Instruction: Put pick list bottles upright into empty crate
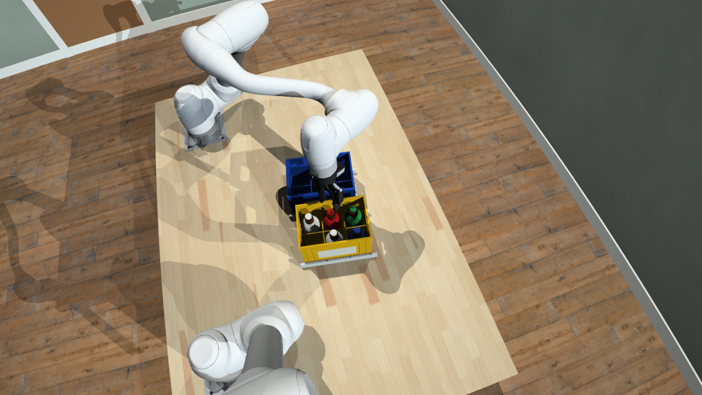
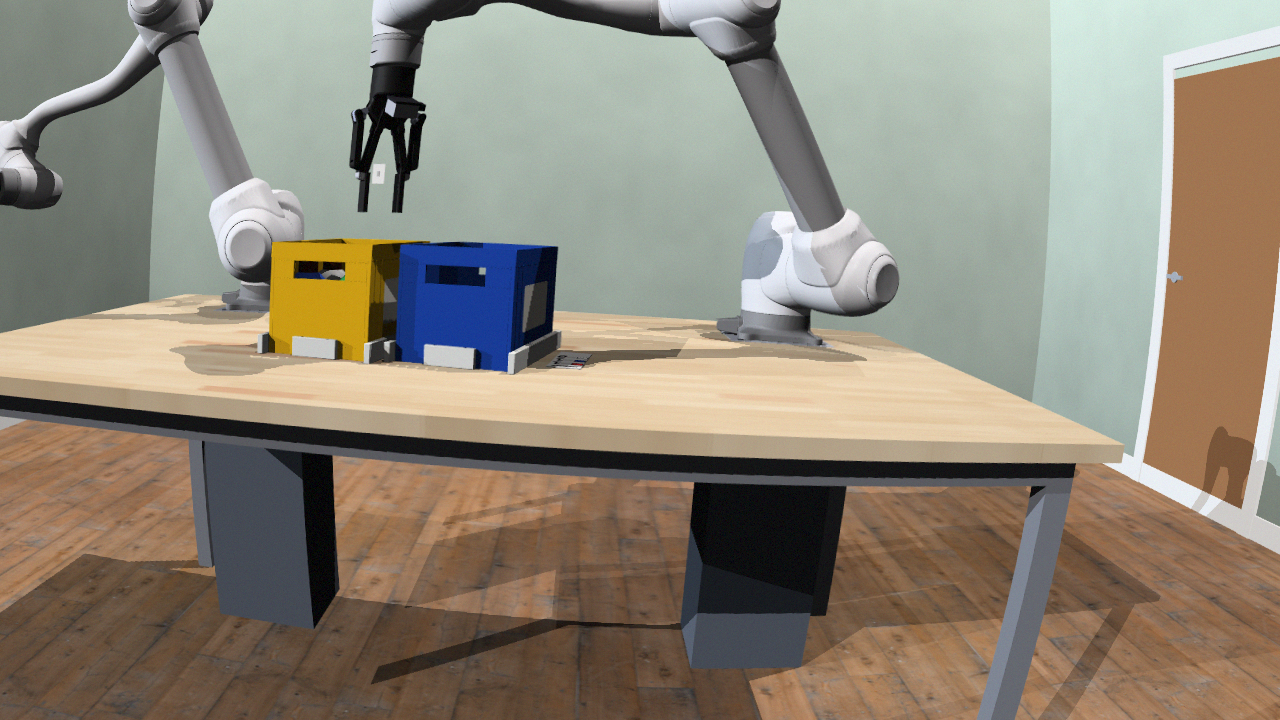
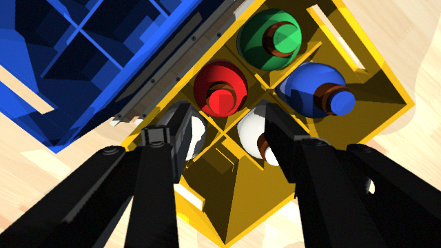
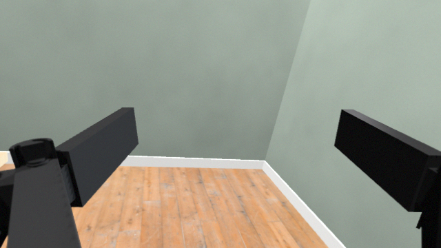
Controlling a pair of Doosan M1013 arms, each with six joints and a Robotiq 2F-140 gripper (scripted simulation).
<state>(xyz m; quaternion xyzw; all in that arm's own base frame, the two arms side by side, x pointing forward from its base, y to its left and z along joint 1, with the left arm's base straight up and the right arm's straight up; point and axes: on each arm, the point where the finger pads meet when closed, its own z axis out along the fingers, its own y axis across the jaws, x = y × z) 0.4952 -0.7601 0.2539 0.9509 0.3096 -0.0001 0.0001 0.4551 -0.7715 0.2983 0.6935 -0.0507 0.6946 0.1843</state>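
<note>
My left gripper is now 17 cm above the red bottle. Round my left hand: green bottle: 8 cm ahead, 1 cm to the right, 17 cm below; then blue bottle: 7 cm ahead, 10 cm to the right, 17 cm below; then yellow crate: 1 cm behind, 4 cm to the right, 17 cm below.
</note>
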